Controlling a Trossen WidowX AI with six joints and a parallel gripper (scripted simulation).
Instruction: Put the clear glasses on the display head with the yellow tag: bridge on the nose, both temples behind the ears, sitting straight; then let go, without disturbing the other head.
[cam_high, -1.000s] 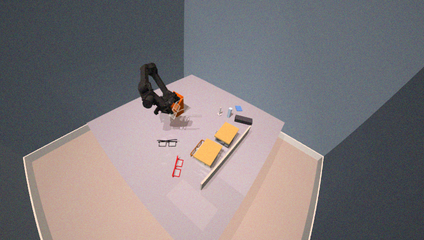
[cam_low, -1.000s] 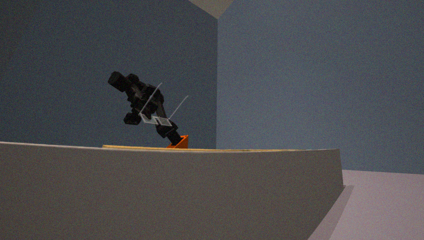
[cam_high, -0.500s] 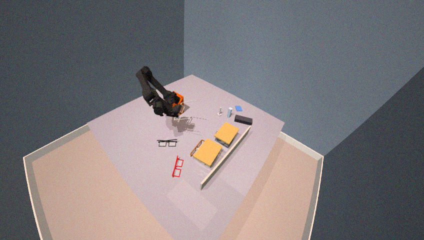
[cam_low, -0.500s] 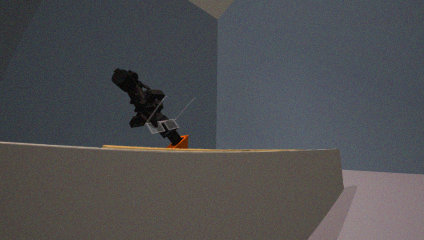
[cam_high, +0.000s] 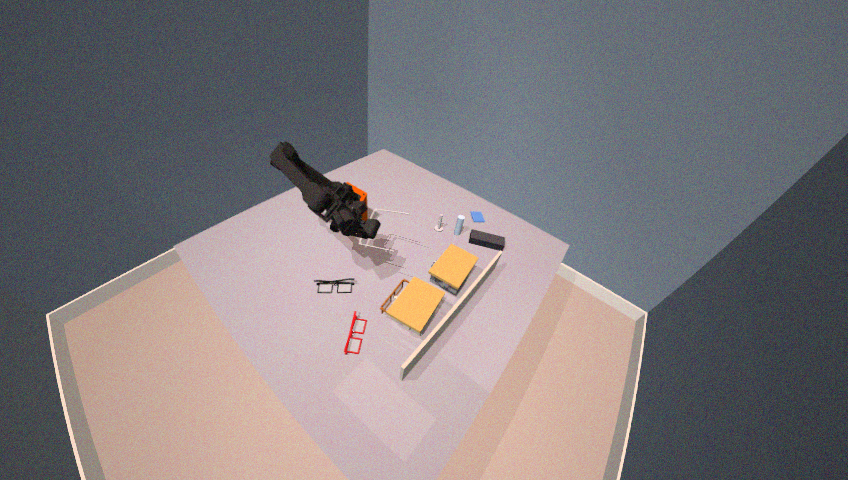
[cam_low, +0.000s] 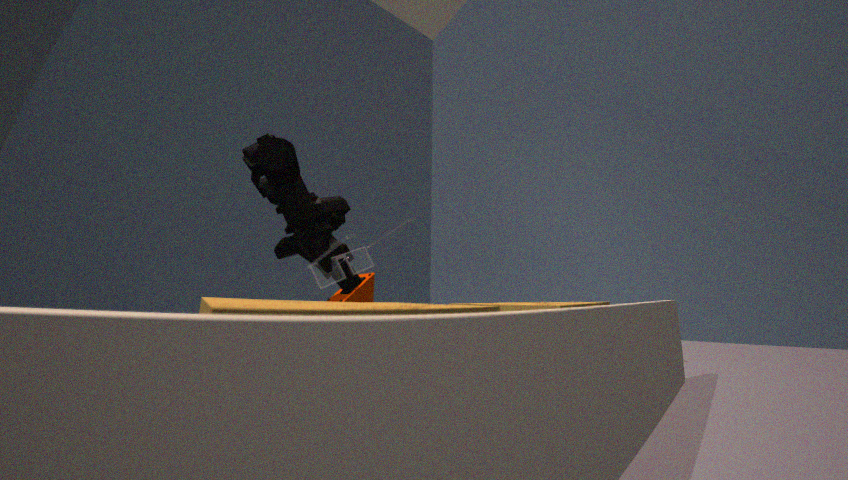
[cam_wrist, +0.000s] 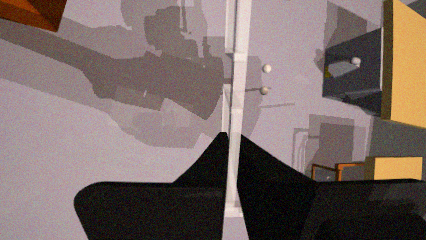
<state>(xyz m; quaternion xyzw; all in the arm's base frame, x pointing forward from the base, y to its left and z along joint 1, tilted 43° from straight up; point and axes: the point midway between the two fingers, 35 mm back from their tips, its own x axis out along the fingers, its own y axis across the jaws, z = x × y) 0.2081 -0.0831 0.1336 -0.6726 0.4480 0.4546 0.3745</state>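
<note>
Right now my gripper tip is 270 mm short of the grey display head, 150 mm to the right of it and 100 mm above it. Round my gripper tip: long low wall (400 mm ahead, 30 mm to the left, 100 mm below); small stand (90 mm ahead, 380 mm to the left, 130 mm below); black box (310 mm ahead, 450 mm to the left, 130 mm below).
</note>
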